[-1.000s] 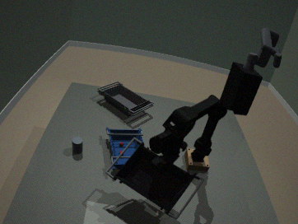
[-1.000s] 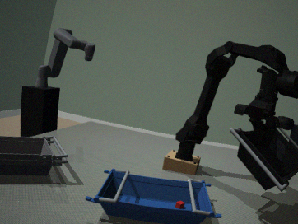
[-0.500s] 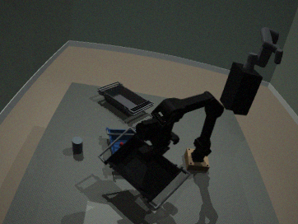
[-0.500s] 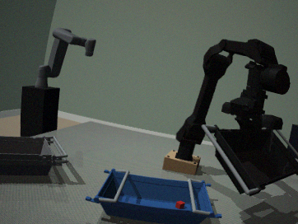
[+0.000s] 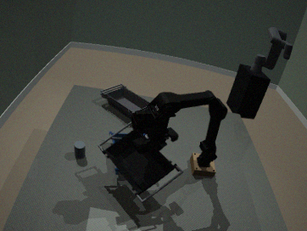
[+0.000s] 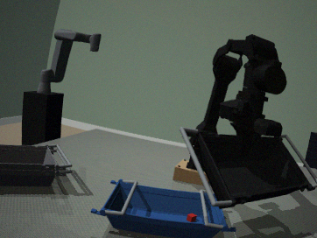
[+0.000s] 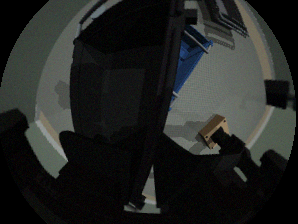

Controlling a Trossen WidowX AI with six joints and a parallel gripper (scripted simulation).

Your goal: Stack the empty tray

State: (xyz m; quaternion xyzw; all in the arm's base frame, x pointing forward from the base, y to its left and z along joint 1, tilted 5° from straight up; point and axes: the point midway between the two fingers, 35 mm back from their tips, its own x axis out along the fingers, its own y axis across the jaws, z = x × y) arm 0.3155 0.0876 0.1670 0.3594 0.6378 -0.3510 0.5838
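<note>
My gripper tip is 70 mm short of the black tray and 40 mm to the right of it. The rest, counted from my gripper tip: red block (160 mm below, 90 mm to the right, 30 mm ahead).
</note>
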